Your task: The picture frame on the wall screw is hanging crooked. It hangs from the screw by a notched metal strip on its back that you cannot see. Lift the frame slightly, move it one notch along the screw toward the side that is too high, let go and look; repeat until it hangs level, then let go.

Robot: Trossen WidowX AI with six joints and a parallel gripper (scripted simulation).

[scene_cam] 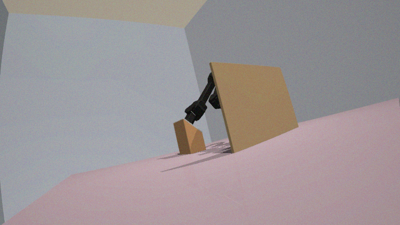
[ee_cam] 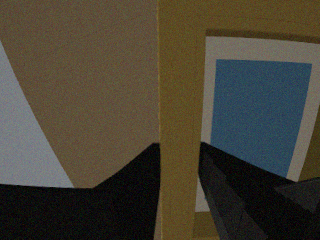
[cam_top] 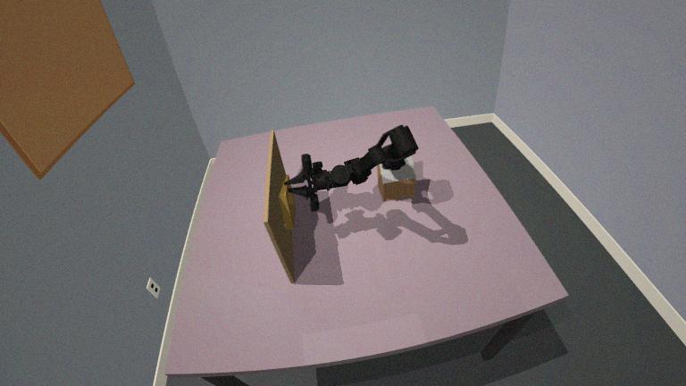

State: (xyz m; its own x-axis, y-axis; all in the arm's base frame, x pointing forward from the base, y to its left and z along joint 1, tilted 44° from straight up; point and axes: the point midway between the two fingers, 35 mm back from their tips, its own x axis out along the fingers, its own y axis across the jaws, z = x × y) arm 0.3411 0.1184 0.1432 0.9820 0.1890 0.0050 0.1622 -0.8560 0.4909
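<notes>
Now: gripper tip 1 cm short of the picture frame, 2 cm to the right of it and 5 cm above it. The rest, counted from my gripper tip: brown wall panel (2 cm ahead, 7 cm below).
</notes>
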